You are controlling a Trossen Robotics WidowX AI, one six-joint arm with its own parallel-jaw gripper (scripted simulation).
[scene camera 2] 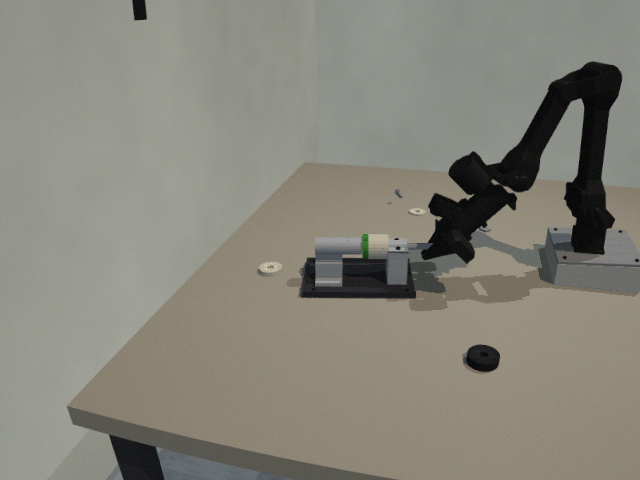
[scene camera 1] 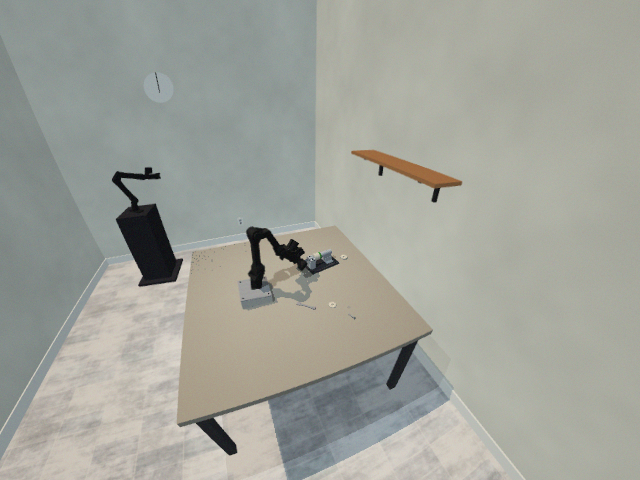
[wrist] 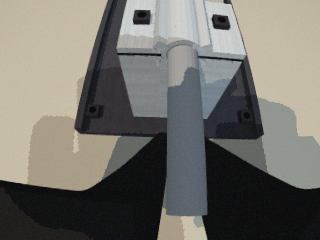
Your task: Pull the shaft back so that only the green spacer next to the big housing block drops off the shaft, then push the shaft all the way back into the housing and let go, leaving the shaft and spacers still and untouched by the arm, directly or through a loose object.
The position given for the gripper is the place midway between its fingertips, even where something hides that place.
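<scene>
The scene shows the gripper (scene camera 2: 422,256), which appears again as the gripper (wrist: 178,141). With it are a grey shaft (wrist: 186,185) and a black ring (scene camera 2: 476,356), though in the wrist view the ring is out of frame.
</scene>
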